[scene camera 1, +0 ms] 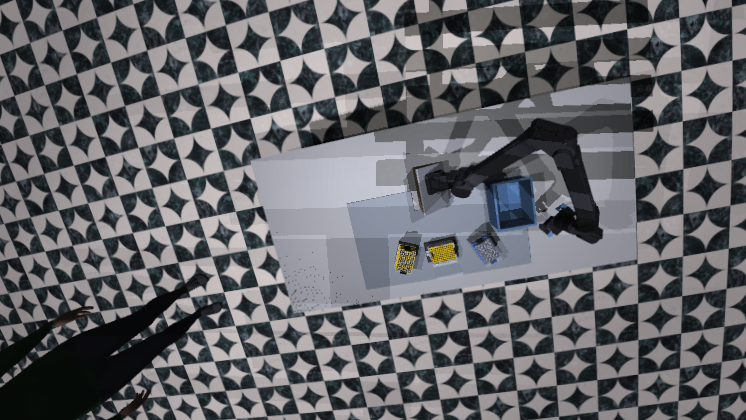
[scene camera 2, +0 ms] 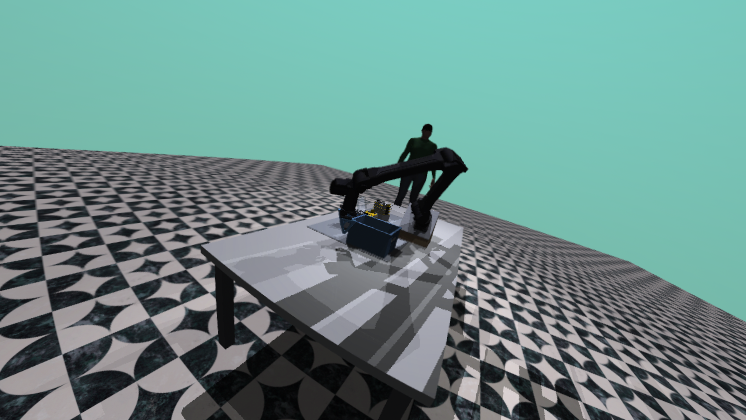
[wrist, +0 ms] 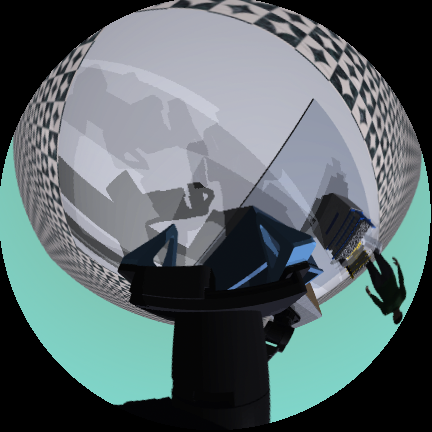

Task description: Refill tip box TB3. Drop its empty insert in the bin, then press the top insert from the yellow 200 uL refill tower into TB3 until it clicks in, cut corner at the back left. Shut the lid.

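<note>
My gripper [scene camera 1: 554, 219] [scene camera 2: 346, 219] [wrist: 214, 222] is open and empty. It hangs low over the table [scene camera 1: 312, 198], just beside the blue bin [scene camera 1: 511, 203] [scene camera 2: 373, 236] [wrist: 257, 245], on the side away from the tip boxes. Three tip items stand in a row on a grey mat [scene camera 1: 375, 219]. These are a tall yellow refill tower [scene camera 1: 405, 257], a yellow tip box [scene camera 1: 441, 252] and a blue-trimmed tip box [scene camera 1: 485, 248] [wrist: 346, 233]. I cannot read which one is TB3. In scene camera 2 they are mostly hidden behind the bin.
The arm's base stands on a plate [scene camera 1: 423, 201] [scene camera 2: 417, 237] at the mat's back edge. A person [scene camera 2: 417, 157] [wrist: 386, 289] stands on the floor beyond the table.
</note>
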